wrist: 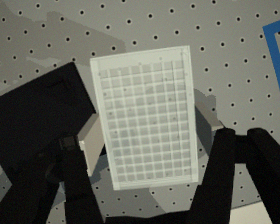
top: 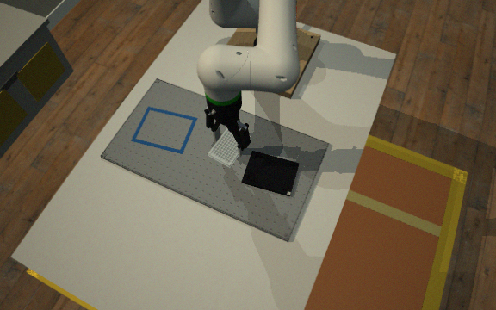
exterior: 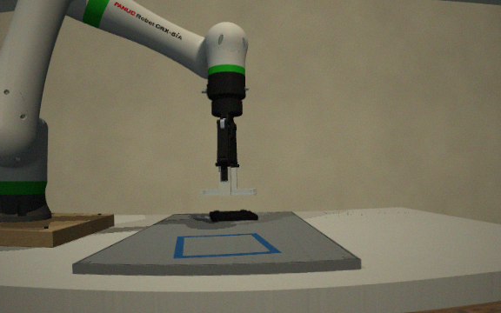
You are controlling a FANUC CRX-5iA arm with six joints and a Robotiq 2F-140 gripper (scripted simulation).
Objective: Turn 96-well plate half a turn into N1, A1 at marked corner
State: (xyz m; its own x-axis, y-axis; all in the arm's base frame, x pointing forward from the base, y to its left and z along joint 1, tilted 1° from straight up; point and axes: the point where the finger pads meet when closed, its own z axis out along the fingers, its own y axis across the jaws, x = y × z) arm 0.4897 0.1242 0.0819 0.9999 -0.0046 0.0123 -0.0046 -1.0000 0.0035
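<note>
The A1 mark lies 23 cm to the left of my hand, 9 cm below it and 2 cm ahead of it. Also, from my hand: 96-well plate: 2 cm below.
</note>
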